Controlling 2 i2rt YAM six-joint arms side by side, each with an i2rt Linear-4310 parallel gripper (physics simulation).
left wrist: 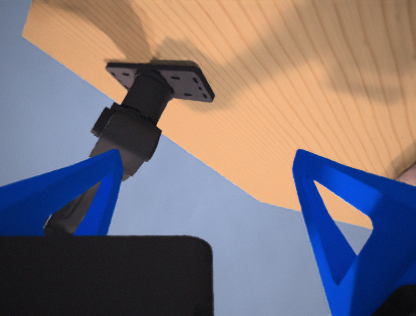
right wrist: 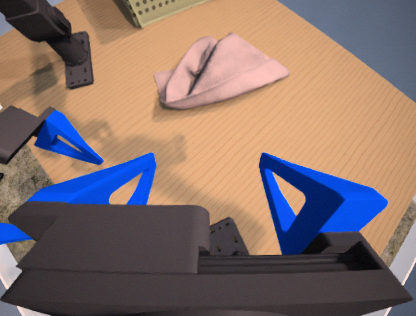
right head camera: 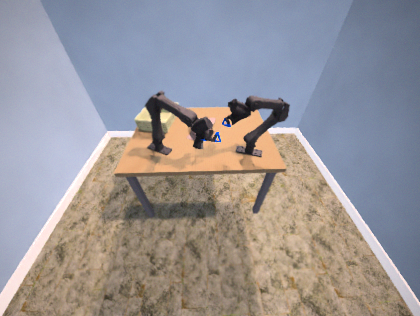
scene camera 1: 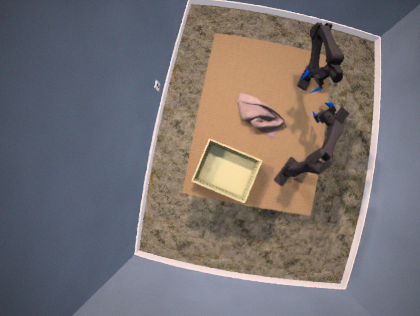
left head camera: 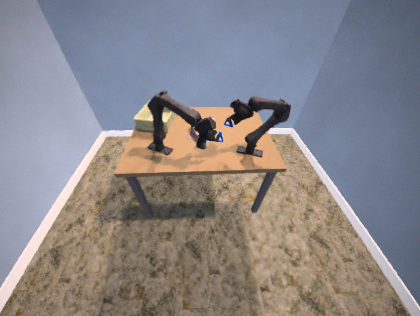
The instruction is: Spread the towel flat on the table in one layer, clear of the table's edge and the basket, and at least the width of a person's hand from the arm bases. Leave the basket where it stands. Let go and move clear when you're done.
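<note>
The pink towel (scene camera 1: 250,107) (right wrist: 235,75) lies folded and bunched on the table (scene camera 1: 240,60) (right wrist: 325,130), with overlapping layers and raised folds. The arms partly hide it in both head views. My left gripper (scene camera 1: 322,110) (left wrist: 207,159) is open and empty, raised near the table side with the arm bases, apart from the towel. My right gripper (scene camera 1: 311,83) (right wrist: 207,158) is also open and empty, above and to the right of the towel in the scene view. The yellow-green basket (scene camera 1: 220,190) (left head camera: 145,124) stands on the table, below the towel in the scene view.
The left arm base (left head camera: 161,148) (right wrist: 79,75) and right arm base (left head camera: 250,151) (left wrist: 190,87) are fixed near the same long table edge. The two grippers are close to each other. A gap separates the towel from the basket.
</note>
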